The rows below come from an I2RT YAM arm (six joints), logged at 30 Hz.
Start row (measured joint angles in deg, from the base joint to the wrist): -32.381, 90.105, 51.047, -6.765, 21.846, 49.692
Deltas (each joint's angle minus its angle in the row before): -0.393, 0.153, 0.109, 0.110, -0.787, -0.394; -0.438, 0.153, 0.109, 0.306, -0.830, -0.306; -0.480, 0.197, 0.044, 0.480, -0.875, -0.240; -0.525, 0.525, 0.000, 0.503, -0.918, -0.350; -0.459, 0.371, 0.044, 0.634, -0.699, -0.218; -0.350, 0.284, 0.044, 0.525, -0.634, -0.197; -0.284, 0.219, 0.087, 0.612, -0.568, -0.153
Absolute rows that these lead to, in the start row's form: -32.774, 90.258, 51.156, -6.655, 21.059, 49.298; -33.212, 90.411, 51.265, -6.349, 20.229, 48.992; -33.692, 90.608, 51.309, -5.869, 19.354, 48.752; -34.217, 91.133, 51.309, -5.366, 18.436, 48.402; -34.676, 91.504, 51.353, -4.732, 17.737, 48.184; -35.026, 91.788, 51.397, -4.207, 17.103, 47.987; -35.310, 92.007, 51.484, -3.595, 16.535, 47.834
